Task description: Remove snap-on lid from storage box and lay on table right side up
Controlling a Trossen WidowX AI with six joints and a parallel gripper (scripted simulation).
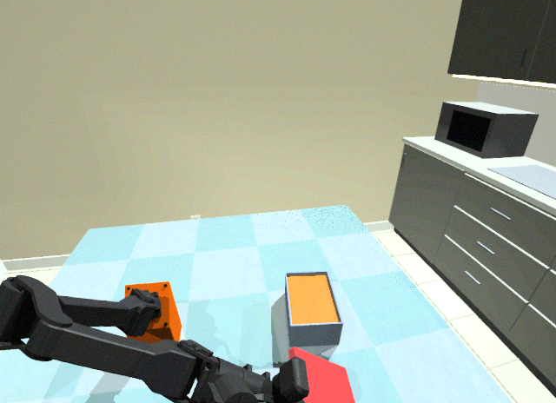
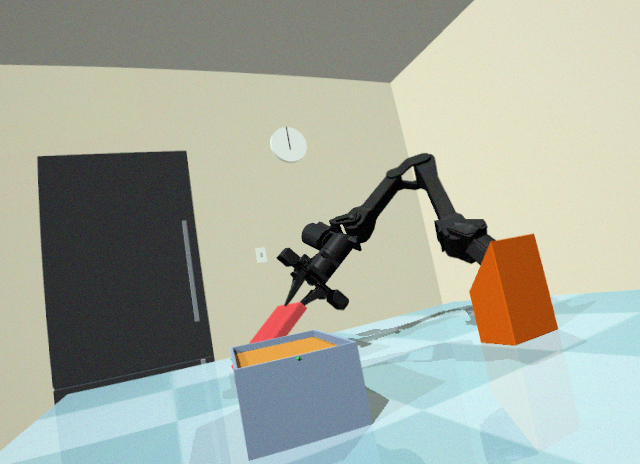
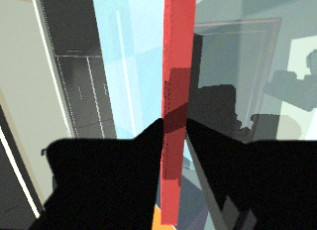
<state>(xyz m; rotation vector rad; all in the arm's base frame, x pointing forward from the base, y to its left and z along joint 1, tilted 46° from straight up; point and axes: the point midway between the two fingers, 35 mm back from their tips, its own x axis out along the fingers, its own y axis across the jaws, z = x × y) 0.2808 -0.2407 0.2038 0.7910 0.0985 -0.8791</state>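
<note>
Now: gripper tip 6 cm short of the red lid, 1 cm to the left of it and 5 cm above it. From my gripper tip the other things lie so: storage box: 14 cm ahead, 28 cm to the left, 8 cm below.
</note>
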